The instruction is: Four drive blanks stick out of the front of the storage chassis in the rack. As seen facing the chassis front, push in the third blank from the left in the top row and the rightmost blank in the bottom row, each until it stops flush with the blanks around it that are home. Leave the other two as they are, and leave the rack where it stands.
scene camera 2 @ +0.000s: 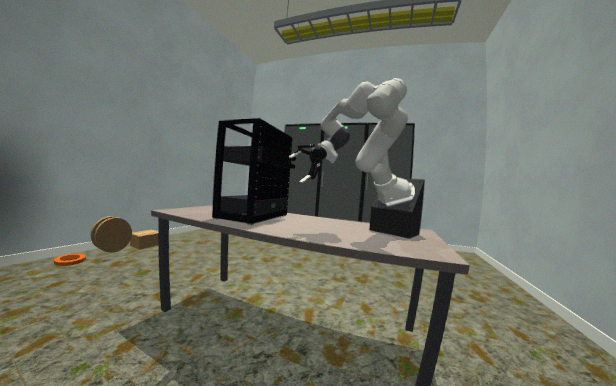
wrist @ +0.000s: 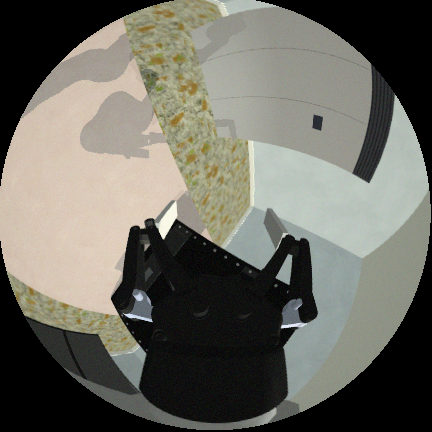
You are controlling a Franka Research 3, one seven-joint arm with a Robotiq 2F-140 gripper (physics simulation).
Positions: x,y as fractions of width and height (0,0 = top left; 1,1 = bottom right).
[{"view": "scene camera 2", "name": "black rack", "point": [0.44,0.41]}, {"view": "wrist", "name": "my gripper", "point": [0.51,0.49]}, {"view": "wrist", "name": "black rack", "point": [0.45,0.59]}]
